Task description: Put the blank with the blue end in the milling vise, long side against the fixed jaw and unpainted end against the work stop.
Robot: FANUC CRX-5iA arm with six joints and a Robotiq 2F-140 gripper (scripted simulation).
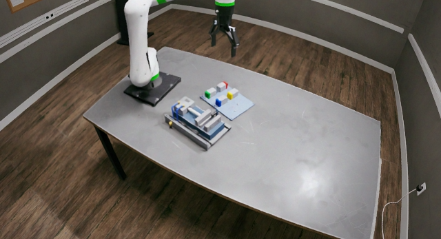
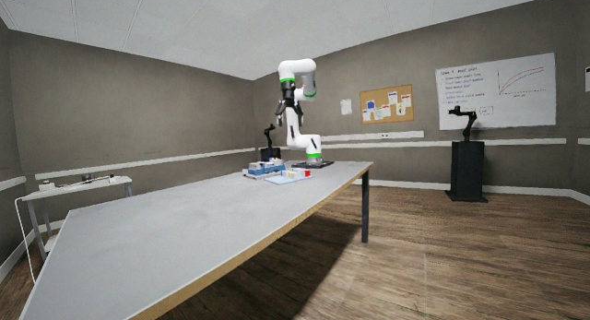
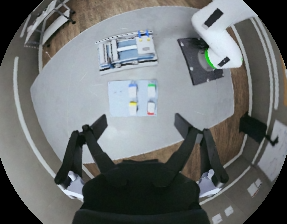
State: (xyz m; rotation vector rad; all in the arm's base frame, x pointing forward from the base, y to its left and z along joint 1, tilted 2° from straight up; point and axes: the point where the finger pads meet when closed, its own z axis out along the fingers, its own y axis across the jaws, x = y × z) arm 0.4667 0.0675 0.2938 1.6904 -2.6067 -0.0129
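My gripper is now 40 mm short of the light blue plate, 10 mm to the left of it and 330 mm above it. Also, from my hand: plain end block 70 mm ahead, 280 mm to the right, 250 mm below; then yellow-ended blank 60 mm ahead, 30 mm to the left, 310 mm below; then red-ended blank 20 mm behind, 70 mm to the left, 310 mm below.
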